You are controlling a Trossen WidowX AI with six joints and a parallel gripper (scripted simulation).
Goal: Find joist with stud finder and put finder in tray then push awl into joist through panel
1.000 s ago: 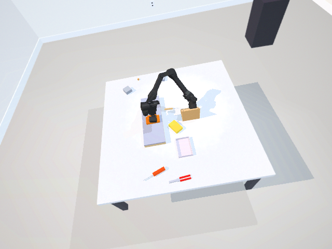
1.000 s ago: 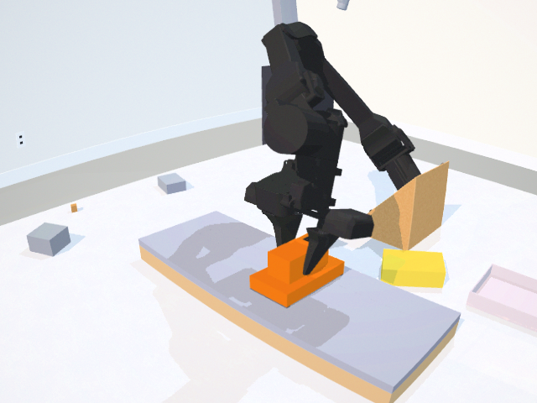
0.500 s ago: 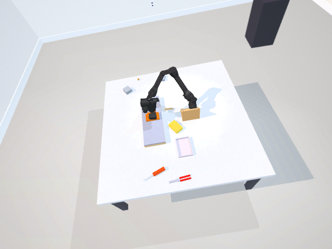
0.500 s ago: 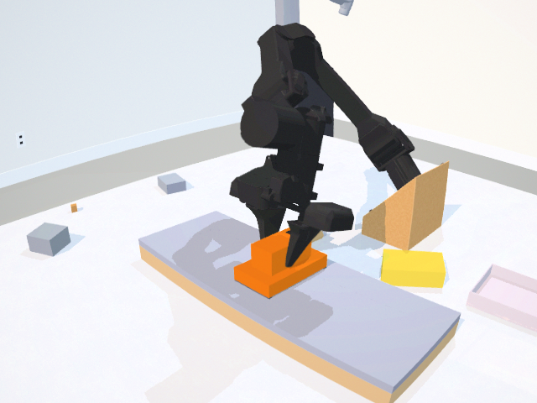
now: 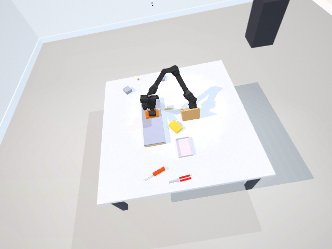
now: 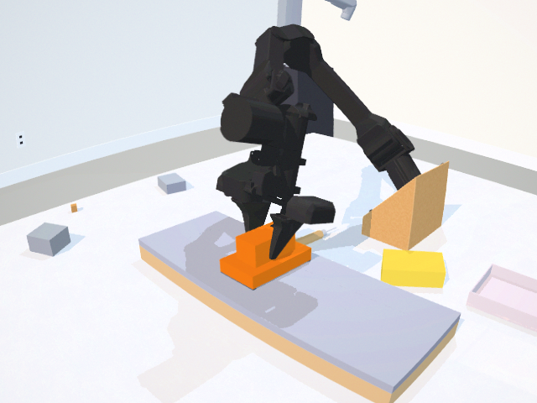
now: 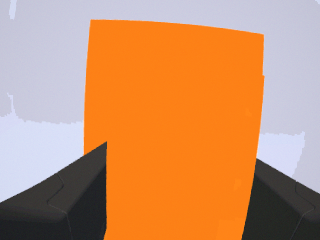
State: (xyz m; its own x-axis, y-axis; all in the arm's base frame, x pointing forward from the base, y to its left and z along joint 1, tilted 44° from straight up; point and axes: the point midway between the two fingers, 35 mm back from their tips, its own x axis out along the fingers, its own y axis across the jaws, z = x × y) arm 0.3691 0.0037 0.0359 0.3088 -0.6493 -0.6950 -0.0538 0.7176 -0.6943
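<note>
My gripper tip is now 25 cm past the pale pink tray, 35 cm to the right of it and 5 cm above it. From my gripper tip the other things lie so: orange stud finder: 2 cm behind, 2 cm above; then yellow block: 20 cm behind, 14 cm to the left, 5 cm below; then awl: 19 cm behind, 7 cm to the right, 6 cm below.
</note>
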